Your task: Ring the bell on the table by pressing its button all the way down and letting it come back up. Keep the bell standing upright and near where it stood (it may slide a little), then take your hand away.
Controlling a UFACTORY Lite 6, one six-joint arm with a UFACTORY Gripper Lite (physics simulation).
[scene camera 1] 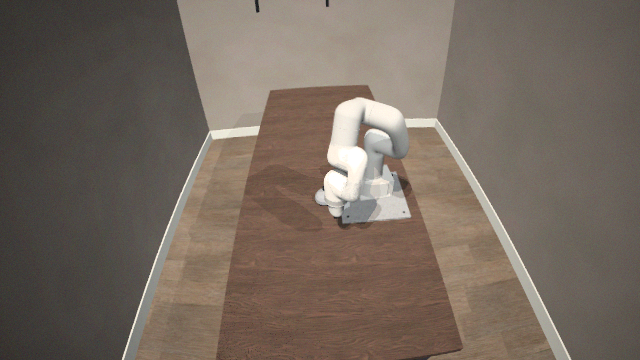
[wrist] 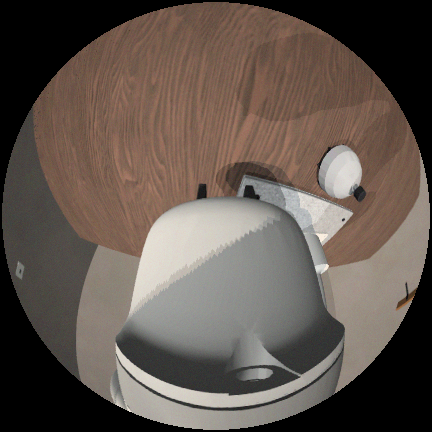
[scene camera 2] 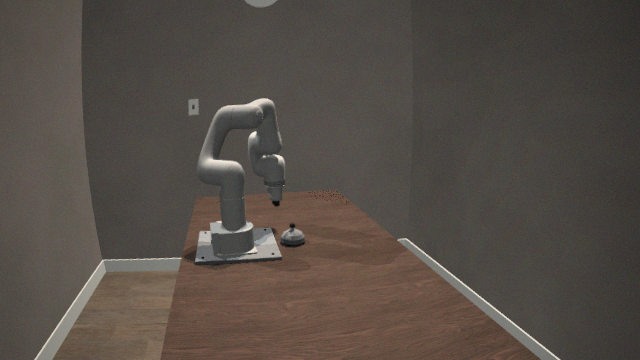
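Pixels of known places: hand, tool point: (scene camera 1: 335,213) (wrist: 225,207) (scene camera 2: 275,202); arm's base, link origin: (scene camera 1: 371,188) (scene camera 2: 236,247).
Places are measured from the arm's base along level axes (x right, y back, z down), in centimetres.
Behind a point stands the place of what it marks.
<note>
The bell (scene camera 1: 320,197) {x -4.5, y -21.9, z -2.4 cm} (scene camera 2: 292,237) {x 1.0, y -19.0, z -2.0 cm} (wrist: 341,171) {x -5.0, y -20.6, z -2.5 cm}, a silver dome, stands upright on the table (scene camera 1: 325,290) {x -43.6, y -25.0, z 1.1 cm} (scene camera 2: 325,305) {x 40.0, y -16.6, z 1.1 cm} (wrist: 150,100) {x -27.7, y -24.1, z 1.1 cm}. Its black button (scene camera 2: 292,225) {x -1.5, y -19.7, z -5.3 cm} (wrist: 359,193) {x -3.0, y -20.1, z -5.5 cm} stands up on top of the dome; in scene camera 1 the arm mostly hides it. My gripper (scene camera 1: 337,216) (scene camera 2: 276,203) (wrist: 226,192) {x -19.2, y -18.1, z -8.5 cm} points down and hangs in the air above the bell's height, off to its side and apart from it. In the wrist view its two black fingers stand apart with nothing between them, and the bell is well to their right.
The grey base plate (scene camera 1: 385,209) {x -13.0, y 2.7, z 0.0 cm} (scene camera 2: 270,245) {x 0.9, y -11.4, z 0.0 cm} (wrist: 324,212) {x 0.3, y -11.6, z 0.0 cm} of the arm lies on the table close beside the bell. In the wrist view its corner shows behind the right finger. The white arm (scene camera 1: 346,127) {x -18.3, y -14.6, z -42.0 cm} (scene camera 2: 267,125) {x -11.3, y -14.1, z -37.8 cm} arches above the plate.
</note>
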